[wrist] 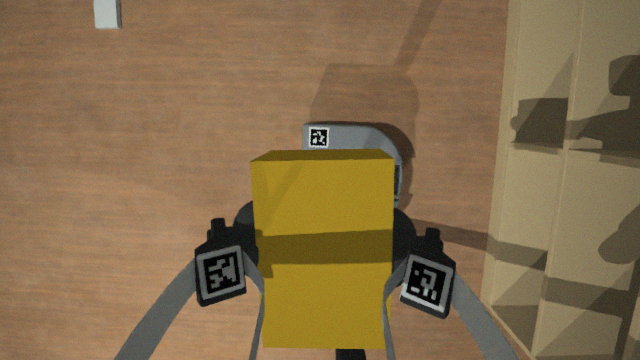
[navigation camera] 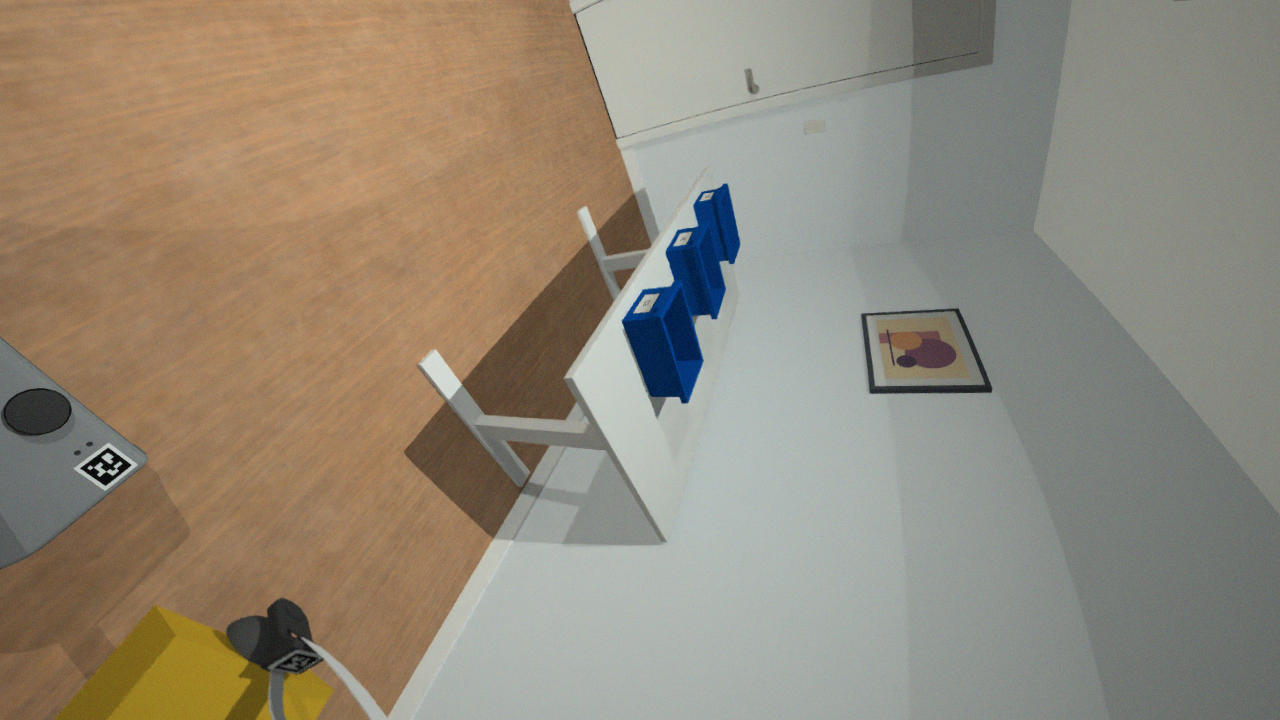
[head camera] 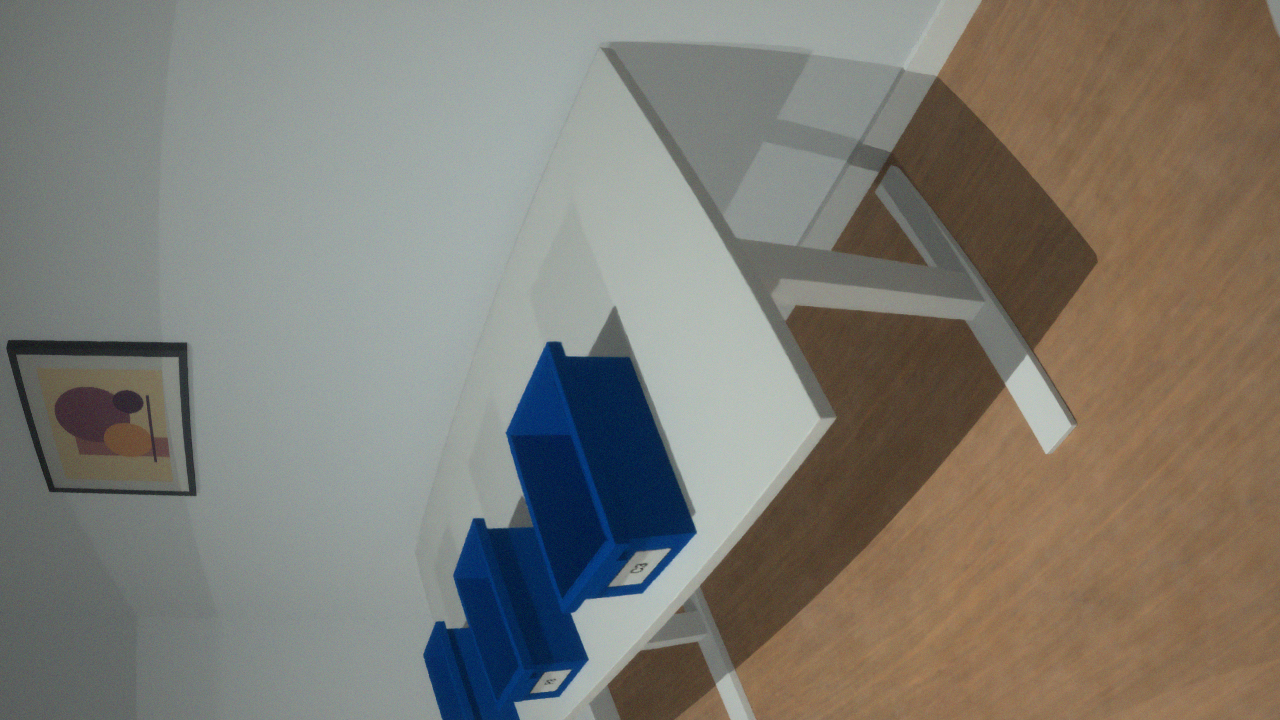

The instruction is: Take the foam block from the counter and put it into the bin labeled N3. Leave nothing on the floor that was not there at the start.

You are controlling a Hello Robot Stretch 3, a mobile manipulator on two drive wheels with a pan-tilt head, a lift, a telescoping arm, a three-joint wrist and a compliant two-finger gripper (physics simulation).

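Places are measured from the robot's base along level axes (x ahead, y left, z up), in millimetres.
Pixels of known places: gripper, fingertip midpoint: [wrist: 324, 230] [navigation camera: 197, 694]; robot's base at its link origin: [navigation camera: 38, 408].
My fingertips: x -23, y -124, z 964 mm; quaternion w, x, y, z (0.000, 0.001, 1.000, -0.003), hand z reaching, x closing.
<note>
For each thing: its top centre in the pictures, then the offset to it from my fingertips. Level surfaces: height alone.
- yellow foam block at its top centre: [wrist: 325, 262] 1 mm back, 0 mm left, 41 mm up
- nearest bin at its top centre: [head camera: 552, 482] [navigation camera: 684, 341] 964 mm ahead, 491 mm right, 124 mm down
- middle bin at its top centre: [head camera: 484, 619] [navigation camera: 713, 269] 1382 mm ahead, 479 mm right, 124 mm down
- far bin at its top centre: [head camera: 446, 697] [navigation camera: 730, 223] 1801 mm ahead, 466 mm right, 124 mm down
- white table at its surface level: 244 mm down
My gripper [navigation camera: 273, 631] [wrist: 324, 230] is shut on the yellow foam block [navigation camera: 179, 671] [wrist: 322, 200], with one finger against each side; the block is above the floor. Three blue bins stand in a row on a white table. The nearest bin [head camera: 626, 429] [navigation camera: 657, 353] has a front label that looks like C3 or E3, not sharp enough to be sure. The middle bin [head camera: 559, 626] [navigation camera: 691, 273] has a label too small to read. The far bin [head camera: 443, 671] [navigation camera: 716, 219] is cut off in the head view. I cannot tell which is N3.
The white table [head camera: 662, 223] [navigation camera: 640, 447] stands along the wall on splayed legs. My base [navigation camera: 44, 483] [wrist: 350, 136] shows on the wooden floor. A beige compartmented unit [wrist: 509, 75] is at the right of the wrist view. A door [navigation camera: 698, 53] is beyond the table.
</note>
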